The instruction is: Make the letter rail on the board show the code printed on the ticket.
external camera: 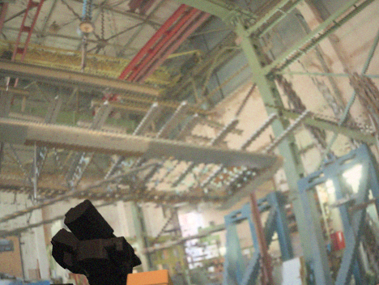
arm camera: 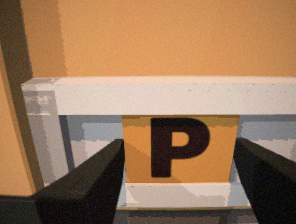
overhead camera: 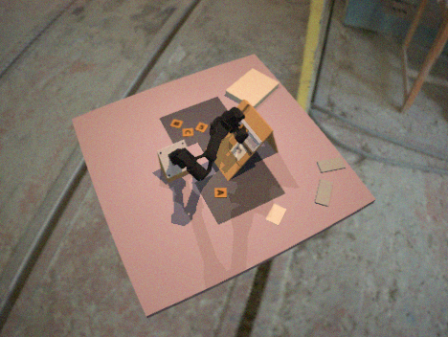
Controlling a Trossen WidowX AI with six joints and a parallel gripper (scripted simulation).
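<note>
The white ticket lies 7 cm below my gripper tip, 6 cm behind it and 5 cm to the right of it. Also, from my gripper tip: orange tile (right at my gripper tip); cream slab (34 cm to the left, 34 cm ahead, 16 cm below).
</note>
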